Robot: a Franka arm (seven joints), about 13 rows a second.
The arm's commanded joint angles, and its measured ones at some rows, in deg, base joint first. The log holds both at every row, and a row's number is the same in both.
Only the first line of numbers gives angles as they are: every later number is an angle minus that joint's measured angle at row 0.
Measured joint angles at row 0:
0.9 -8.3 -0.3 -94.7 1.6 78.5 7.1
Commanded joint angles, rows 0 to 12:
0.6 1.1 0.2 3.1 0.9 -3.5 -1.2
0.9 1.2 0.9 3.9 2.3 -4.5 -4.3
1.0 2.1 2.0 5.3 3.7 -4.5 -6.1
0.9 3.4 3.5 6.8 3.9 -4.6 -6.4
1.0 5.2 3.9 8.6 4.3 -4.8 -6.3
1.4 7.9 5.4 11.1 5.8 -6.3 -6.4
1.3 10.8 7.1 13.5 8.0 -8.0 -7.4
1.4 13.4 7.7 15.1 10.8 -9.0 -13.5
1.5 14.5 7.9 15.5 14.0 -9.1 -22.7
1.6 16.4 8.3 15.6 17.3 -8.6 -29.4
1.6 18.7 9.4 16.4 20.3 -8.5 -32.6
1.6 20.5 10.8 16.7 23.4 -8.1 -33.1
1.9 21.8 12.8 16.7 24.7 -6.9 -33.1
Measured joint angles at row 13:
1.6 17.7 10.1 13.0 21.1 -6.5 -30.5
